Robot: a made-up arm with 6 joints.
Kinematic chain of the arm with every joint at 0, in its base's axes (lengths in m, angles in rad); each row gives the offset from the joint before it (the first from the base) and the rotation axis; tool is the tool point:
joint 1: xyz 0 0 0.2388 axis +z
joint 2: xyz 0 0 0 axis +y
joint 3: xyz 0 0 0.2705 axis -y
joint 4: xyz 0 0 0 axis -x
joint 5: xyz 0.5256 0 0 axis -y
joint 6: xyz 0 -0.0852 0 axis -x
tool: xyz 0 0 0
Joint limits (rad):
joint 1: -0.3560..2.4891
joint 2: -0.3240..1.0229
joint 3: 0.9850..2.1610
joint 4: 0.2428..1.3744
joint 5: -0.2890..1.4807
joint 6: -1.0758..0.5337
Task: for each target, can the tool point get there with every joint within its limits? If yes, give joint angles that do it. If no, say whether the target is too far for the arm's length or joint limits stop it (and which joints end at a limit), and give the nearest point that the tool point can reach.
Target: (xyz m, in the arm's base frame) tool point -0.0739 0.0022 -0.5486
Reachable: no: joint limits stop it (at a limit: joint 1, joint 2, joint 3, joint 4) | nearest point -0.5512 0.5253 0.3803 | short by 1.168 m
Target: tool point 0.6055 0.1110 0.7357
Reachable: yes | joints 0.3050 0.6658 1.1621 0.4702 0.0250 -0.8333
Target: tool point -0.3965 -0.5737 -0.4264
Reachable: no: too far | nearest point -0.3148 -0.4555 0.7499 | short by 1.185 m
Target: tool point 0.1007 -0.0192 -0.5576
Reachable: no: joint limits stop it (at a limit: joint 2, joint 3, joint 4) | nearest point 0.7479 -0.1426 0.3803 | short by 1.146 m
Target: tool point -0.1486 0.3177 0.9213
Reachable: yes | joints 2.0857 0.8954 2.0501 1.2461 0.1577 0.0148
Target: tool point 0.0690 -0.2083 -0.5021
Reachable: no: joint limits stop it (at a limit: joint 1, joint 2, joint 3, joint 4) | nearest point 0.6806 -0.3413 0.3803 | short by 1.082 m
